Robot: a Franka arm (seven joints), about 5 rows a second.
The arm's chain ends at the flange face. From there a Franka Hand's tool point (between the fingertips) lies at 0.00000 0.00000 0.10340 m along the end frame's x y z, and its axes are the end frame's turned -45 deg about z.
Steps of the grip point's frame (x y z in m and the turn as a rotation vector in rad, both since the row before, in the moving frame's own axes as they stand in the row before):
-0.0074 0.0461 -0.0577 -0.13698 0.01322 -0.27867
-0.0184 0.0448 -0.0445 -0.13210 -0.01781 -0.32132
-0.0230 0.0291 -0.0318 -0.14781 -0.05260 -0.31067
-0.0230 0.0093 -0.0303 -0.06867 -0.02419 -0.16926
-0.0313 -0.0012 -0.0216 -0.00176 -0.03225 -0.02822
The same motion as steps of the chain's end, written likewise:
0.0153 0.0304 -0.0567 -0.08751 0.10621 -0.27867
0.0087 0.0353 -0.0436 -0.10600 0.08082 -0.32132
-0.0048 0.0236 -0.0305 -0.14171 0.06732 -0.31067
-0.0135 0.0164 -0.0300 -0.06566 0.03145 -0.16926
-0.0208 0.0188 -0.0215 -0.02405 -0.02156 -0.02822

